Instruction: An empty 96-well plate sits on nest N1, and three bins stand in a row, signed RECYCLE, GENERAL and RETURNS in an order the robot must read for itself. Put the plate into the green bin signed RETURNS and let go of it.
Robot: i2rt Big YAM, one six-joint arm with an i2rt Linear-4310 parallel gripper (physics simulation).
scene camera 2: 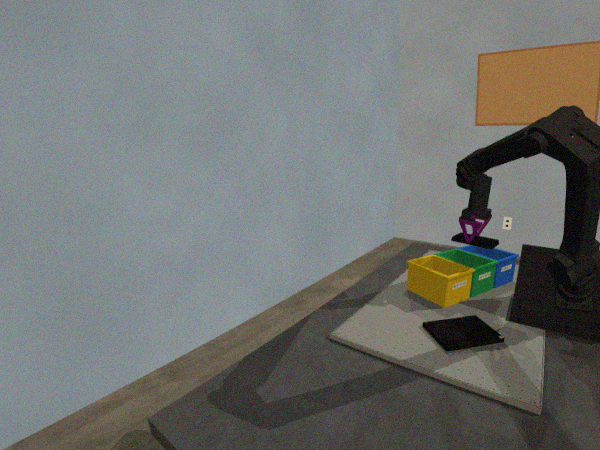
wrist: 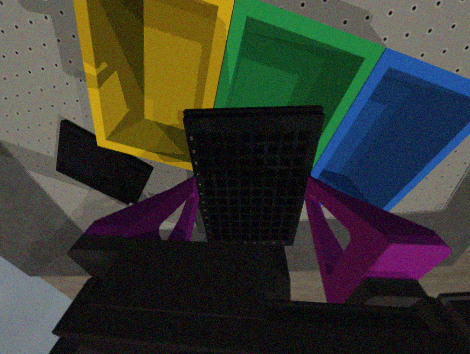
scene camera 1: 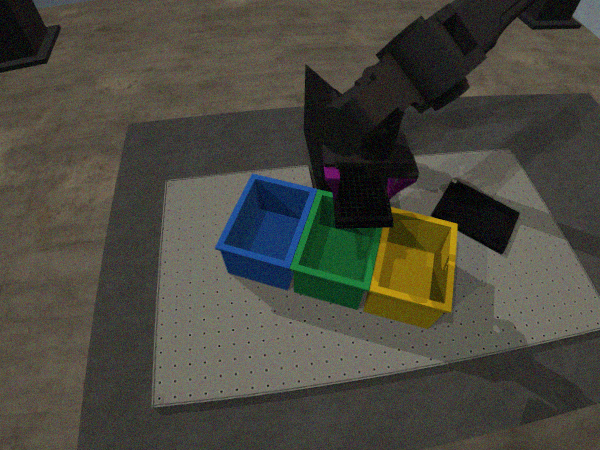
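My gripper has magenta fingers and is shut on the black 96-well plate, one finger at each long side. The plate is held above the bins. In the wrist view it overlaps the near part of the green bin, the middle one of the row. Each bin has a white label in scene camera 2, too blurred to read. The dark nest N1 lies flat beside the yellow bin.
The yellow bin and the blue bin adjoin the green bin on either side. The bins stand on a pale perforated board. The arm reaches over from its base.
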